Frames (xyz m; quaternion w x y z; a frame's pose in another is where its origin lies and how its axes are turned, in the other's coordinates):
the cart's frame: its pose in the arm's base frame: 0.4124 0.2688 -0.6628 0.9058 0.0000 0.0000 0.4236
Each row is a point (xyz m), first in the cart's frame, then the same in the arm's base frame.
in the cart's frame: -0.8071 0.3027 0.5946
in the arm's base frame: -0.3373 -0.1566 -0.0682
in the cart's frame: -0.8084 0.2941 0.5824
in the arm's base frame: -0.3316 -0.1631 -0.0804
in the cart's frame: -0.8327 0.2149 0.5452
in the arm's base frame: -0.2864 -0.2325 -0.1176
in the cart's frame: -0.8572 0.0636 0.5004
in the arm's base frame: -0.1860 -0.3483 -0.1624
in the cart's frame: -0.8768 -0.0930 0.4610
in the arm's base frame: -0.0783 -0.4637 -0.2018
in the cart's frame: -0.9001 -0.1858 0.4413
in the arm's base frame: -0.0221 -0.5411 -0.2215
